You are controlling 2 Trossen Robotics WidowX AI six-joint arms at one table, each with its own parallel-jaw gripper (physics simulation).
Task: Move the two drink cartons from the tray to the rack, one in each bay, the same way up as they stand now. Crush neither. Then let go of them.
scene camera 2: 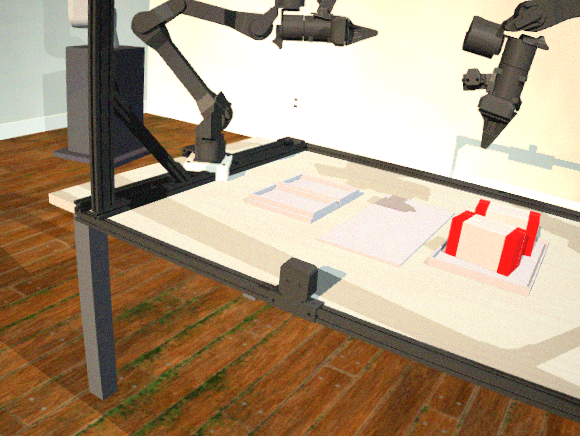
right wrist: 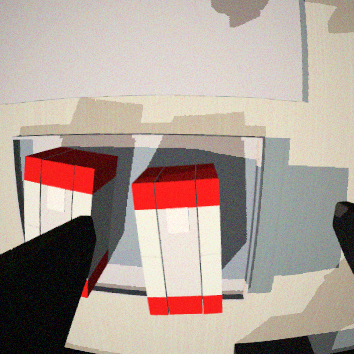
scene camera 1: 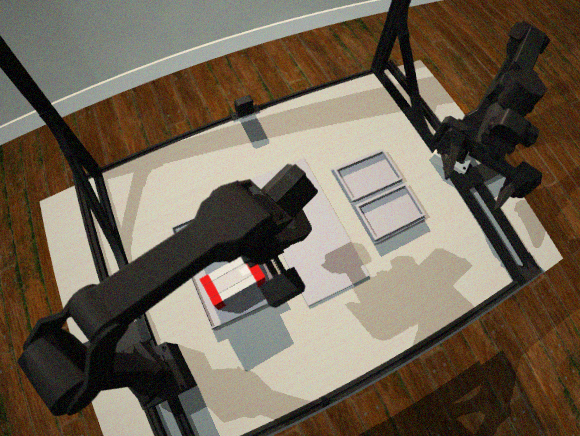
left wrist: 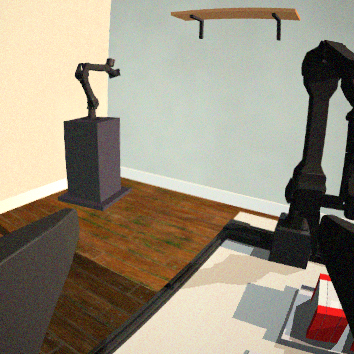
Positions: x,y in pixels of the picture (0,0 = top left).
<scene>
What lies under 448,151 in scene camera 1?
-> My left gripper.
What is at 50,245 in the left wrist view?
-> My left gripper.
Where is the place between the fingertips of my right gripper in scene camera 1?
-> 266,257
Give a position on a pale grey mat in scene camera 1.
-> At 327,262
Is my right gripper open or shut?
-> Open.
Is my left gripper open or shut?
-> Open.
</scene>
